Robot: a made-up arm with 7 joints. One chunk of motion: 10 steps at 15 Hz.
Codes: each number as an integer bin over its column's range. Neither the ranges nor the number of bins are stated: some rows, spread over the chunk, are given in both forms.
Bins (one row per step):
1: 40 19 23 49 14 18 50
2: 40 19 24 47 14 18 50
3: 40 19 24 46 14 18 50
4: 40 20 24 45 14 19 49
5: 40 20 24 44 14 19 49
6: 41 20 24 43 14 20 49
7: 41 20 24 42 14 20 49
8: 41 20 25 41 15 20 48
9: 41 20 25 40 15 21 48
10: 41 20 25 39 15 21 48
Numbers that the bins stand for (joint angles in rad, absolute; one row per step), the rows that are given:
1: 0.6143 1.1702 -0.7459 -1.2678 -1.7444 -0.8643 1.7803
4: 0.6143 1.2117 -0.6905 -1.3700 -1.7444 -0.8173 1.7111
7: 0.6871 1.2117 -0.6905 -1.4467 -1.7444 -0.7703 1.7111
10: 0.6871 1.2117 -0.6351 -1.5233 -1.6448 -0.7233 1.6419
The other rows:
2: 0.6143 1.1702 -0.6905 -1.3189 -1.7444 -0.8643 1.7803
3: 0.6143 1.1702 -0.6905 -1.3444 -1.7444 -0.8643 1.7803
5: 0.6143 1.2117 -0.6905 -1.3956 -1.7444 -0.8173 1.7111
6: 0.6871 1.2117 -0.6905 -1.4211 -1.7444 -0.7703 1.7111
8: 0.6871 1.2117 -0.6351 -1.4722 -1.6448 -0.7703 1.6419
9: 0.6871 1.2117 -0.6351 -1.4978 -1.6448 -0.7233 1.6419

